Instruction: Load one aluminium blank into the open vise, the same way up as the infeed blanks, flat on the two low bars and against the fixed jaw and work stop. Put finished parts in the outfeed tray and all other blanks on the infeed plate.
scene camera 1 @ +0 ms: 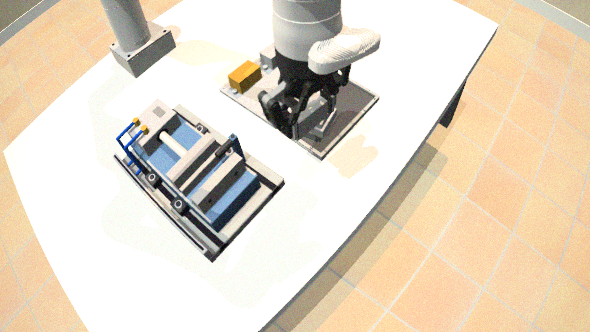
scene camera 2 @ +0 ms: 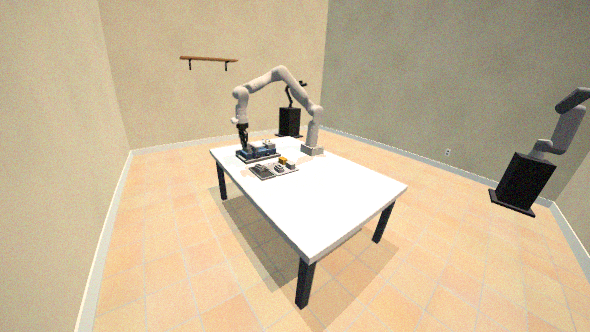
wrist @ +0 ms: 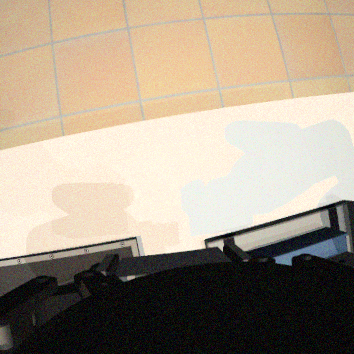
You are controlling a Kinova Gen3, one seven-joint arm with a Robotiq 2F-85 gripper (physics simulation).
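Seen in the pictures: gripper, fingertip midpoint: (scene camera 1: 309, 122) (scene camera 2: 243, 146) (wrist: 171, 266); arm's base at its link origin: (scene camera 1: 135, 41) (scene camera 2: 310, 145).
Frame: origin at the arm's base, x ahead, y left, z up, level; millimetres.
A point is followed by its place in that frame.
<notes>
My gripper (scene camera 1: 307, 124) @(x 592, y -52, z 86 mm) (scene camera 2: 243, 142) @(x 592, y -52, z 86 mm) is shut on a grey aluminium block (scene camera 1: 317, 112) @(x 600, y -44, z 105 mm) and holds it above the dark outfeed tray (scene camera 1: 359, 98) @(x 574, y 142, z -57 mm) (scene camera 2: 264, 176) @(x 569, y 141, z -57 mm) (wrist: 70, 250) @(x 595, y 52, z -52 mm). In scene camera 1 the arm hides most of the tray and what lies in it. In scene camera 2 a grey part (scene camera 2: 259, 167) @(x 555, y 67, z -29 mm) lies in the tray. The blue vise (scene camera 1: 230, 193) @(x 524, y -175, z -4 mm) (scene camera 2: 255, 153) @(x 478, y -99, z -1 mm) (wrist: 309, 246) @(x 534, y -186, z -4 mm) stands open to the left, with nothing between its jaws. The infeed plate (scene camera 1: 251, 101) @(x 397, y 18, z -55 mm) (scene camera 2: 288, 171) @(x 410, y 181, z -55 mm) lies next to the tray and bears two grey blocks (scene camera 2: 279, 167) @(x 462, y 152, z -23 mm) (scene camera 2: 290, 165) @(x 382, y 167, z -26 mm).
An orange block (scene camera 1: 244, 76) @(x 363, y 43, z -20 mm) (scene camera 2: 282, 160) @(x 369, y 71, z -26 mm) sits at the back of the infeed plate. The arm's base (scene camera 1: 142, 51) @(x 60, y -17, z -2 mm) (scene camera 2: 311, 149) @(x 69, y 72, z -5 mm) stands at the far left corner. The table edge (scene camera 1: 416, 165) runs close to the right of the tray.
</notes>
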